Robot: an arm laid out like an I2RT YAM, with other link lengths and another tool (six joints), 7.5 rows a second.
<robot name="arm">
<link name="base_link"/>
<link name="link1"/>
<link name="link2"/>
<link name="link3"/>
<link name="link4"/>
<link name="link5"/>
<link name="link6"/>
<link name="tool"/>
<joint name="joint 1" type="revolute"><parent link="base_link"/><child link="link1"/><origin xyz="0 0 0.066"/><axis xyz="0 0 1"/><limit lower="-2.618" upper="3.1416"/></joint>
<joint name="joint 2" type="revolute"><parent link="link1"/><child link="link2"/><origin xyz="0.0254 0.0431 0.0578"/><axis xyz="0 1 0"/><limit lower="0" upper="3.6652"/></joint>
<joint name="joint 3" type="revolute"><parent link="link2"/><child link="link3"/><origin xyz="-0.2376 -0.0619 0"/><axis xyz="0 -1 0"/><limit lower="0" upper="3.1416"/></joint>
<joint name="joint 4" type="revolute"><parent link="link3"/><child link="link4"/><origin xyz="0.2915 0.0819 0.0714"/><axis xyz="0 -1 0"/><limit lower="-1.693" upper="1.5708"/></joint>
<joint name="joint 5" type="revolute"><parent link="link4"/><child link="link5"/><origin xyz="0.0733 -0.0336 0.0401"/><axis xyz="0 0 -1"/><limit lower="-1.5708" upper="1.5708"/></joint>
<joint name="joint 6" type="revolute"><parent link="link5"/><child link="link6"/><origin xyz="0.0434 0 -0.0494"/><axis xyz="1 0 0"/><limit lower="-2.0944" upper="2.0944"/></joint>
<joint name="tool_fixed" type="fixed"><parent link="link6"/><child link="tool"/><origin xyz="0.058 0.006 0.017" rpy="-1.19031 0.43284 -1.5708"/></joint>
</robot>
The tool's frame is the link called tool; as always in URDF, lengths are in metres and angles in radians.
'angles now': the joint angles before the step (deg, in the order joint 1, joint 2, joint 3, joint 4, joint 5, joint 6). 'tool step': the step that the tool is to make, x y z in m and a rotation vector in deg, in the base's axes. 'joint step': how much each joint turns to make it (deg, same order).
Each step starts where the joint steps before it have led.
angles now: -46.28 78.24 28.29 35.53 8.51 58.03
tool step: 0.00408 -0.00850 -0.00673 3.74 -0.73 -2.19
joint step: 0.02 3.00 2.91 -2.69 1.28 3.64
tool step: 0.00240 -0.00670 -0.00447 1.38 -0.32 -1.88
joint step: -0.01 2.49 1.88 -0.47 1.42 1.73
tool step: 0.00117 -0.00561 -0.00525 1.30 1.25 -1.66
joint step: -0.05 1.97 1.78 -1.73 1.52 0.54
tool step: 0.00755 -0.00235 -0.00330 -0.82 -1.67 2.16
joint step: 0.00 2.58 0.53 3.82 -2.25 -0.11
